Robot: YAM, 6 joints.
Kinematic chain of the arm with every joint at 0, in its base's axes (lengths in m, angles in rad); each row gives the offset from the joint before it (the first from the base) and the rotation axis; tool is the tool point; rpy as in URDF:
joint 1: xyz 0 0 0.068 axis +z
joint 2: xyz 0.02 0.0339 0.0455 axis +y
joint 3: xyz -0.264 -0.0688 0 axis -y
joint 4: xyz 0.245 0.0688 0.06 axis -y
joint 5: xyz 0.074 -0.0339 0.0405 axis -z
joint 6: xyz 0.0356 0 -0.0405 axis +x
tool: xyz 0 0 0 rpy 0 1.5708 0
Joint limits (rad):
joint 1: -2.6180..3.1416
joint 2: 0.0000..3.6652
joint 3: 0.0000..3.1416
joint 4: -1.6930..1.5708
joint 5: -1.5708..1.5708
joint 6: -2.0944..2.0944
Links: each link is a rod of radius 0.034 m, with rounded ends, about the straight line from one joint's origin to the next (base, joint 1, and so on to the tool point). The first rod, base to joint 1, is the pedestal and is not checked.
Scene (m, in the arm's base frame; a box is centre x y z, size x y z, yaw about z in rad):
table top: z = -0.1
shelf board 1: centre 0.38 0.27 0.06 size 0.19 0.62 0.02 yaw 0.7
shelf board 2: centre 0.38 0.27 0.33 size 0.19 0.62 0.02 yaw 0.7
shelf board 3: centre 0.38 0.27 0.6 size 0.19 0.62 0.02 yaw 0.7
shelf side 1: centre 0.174 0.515 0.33 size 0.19 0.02 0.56 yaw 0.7
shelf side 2: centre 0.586 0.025 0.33 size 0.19 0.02 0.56 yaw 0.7
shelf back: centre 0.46 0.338 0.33 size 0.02 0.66 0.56 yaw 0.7
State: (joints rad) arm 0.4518 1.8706 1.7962 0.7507 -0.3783 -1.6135
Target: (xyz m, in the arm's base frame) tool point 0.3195 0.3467 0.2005
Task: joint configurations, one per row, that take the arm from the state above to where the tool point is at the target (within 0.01 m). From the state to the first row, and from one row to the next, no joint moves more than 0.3 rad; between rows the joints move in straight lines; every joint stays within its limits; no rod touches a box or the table.
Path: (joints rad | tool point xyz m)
1: 0.1709 1.7331 1.7414 0.7424 -0.2703 -1.7738 | 0.3791 0.0751 0.5099
2: -0.1101 1.5956 1.6866 0.7342 -0.1624 -1.9341 | 0.3377 -0.0315 0.5396
3: -0.3910 1.4582 1.6318 0.7259 -0.0544 -2.0944 | 0.2683 -0.1085 0.5630
4: -0.5107 1.6714 1.4603 0.4838 0.2399 -2.0944 | 0.3476 -0.2045 0.4127
5: -0.6305 1.8846 1.2887 0.2417 0.5342 -2.0944 | 0.3416 -0.2717 0.2405
6: -0.7502 2.0978 1.1172 -0.0004 0.8285 -2.0944 | 0.2700 -0.2875 0.0900
7: -0.4926 2.0950 1.1483 0.1070 0.6200 -2.0142 | 0.3539 -0.2134 0.1016
8: -0.2350 2.0923 1.1794 0.2144 0.4114 -1.9341 | 0.4153 -0.1141 0.1167
9: 0.0225 2.0896 1.2105 0.3218 0.2029 -1.8539 | 0.4458 0.0029 0.1348
10: 0.2801 2.0869 1.2417 0.4292 -0.0057 -1.7738 | 0.4401 0.1268 0.1554
11: 0.5377 2.0842 1.2728 0.5366 -0.2143 -1.6936 | 0.3968 0.2455 0.1776
12: 0.7952 2.0815 1.3039 0.6440 -0.4228 -1.6135 | 0.3195 0.3467 0.2005

